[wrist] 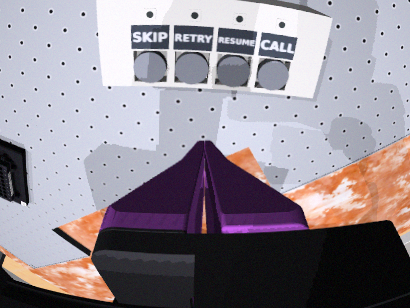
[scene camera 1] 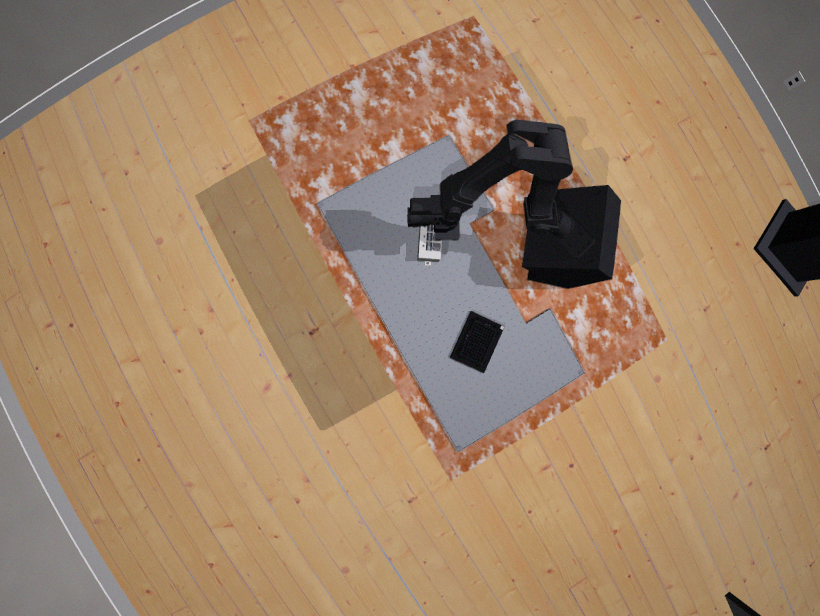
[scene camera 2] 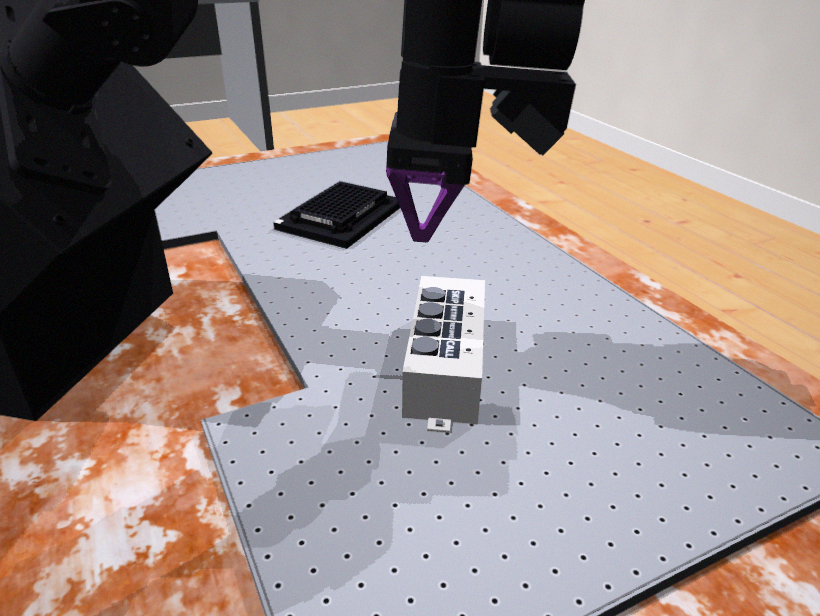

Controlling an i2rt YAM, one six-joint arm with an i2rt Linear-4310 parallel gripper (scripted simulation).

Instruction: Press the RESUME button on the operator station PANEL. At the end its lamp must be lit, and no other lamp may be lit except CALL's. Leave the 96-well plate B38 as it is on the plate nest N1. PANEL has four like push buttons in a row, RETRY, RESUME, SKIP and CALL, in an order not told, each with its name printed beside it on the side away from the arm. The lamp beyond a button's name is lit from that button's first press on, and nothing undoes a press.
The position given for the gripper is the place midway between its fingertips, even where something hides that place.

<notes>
In view: the gripper [scene camera 2: 420, 240], a black 96-well plate B38 [scene camera 2: 343, 203], a white panel [scene camera 2: 445, 388] and a black nest [scene camera 2: 346, 239].
The gripper also shows in the wrist view [wrist: 204, 151]. The white panel also shows in scene camera 1 [scene camera 1: 425, 253]. The black nest shows as well in scene camera 1 [scene camera 1: 454, 355].
</notes>
